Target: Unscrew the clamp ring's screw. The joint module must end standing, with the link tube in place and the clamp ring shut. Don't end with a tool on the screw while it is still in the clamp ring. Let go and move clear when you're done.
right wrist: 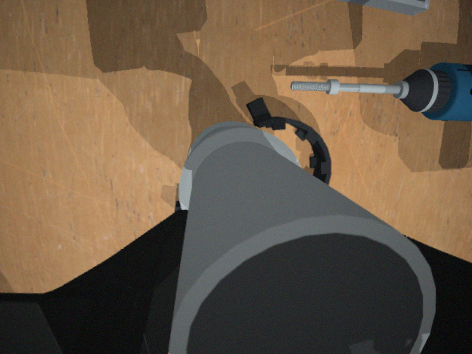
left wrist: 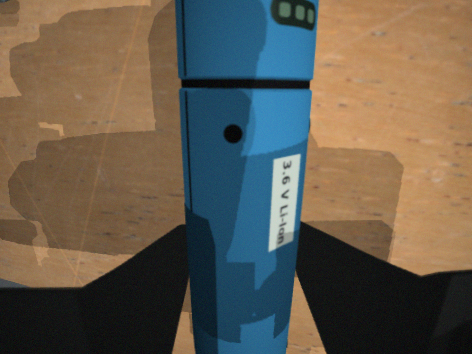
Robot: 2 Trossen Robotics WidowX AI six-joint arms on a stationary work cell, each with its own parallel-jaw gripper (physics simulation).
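Note:
A blue powered screwdriver is held level by my left gripper, which is shut on its body. In the right wrist view the screw sits at the tip of its bit, outside the clamp ring. My right gripper is shut on the grey link tube, whose dark end faces the camera. The black clamp ring shows as an arc right of the tube's far end, with one lug visible. The rest is hidden, so I cannot tell if it is shut. A pale rim, perhaps the joint module's, shows beside the tube.
A grey block or tray edge shows at the top right of the right wrist view. The wooden table lies below, with shadows across it. A sliver of something grey shows at the left wrist view's lower left edge.

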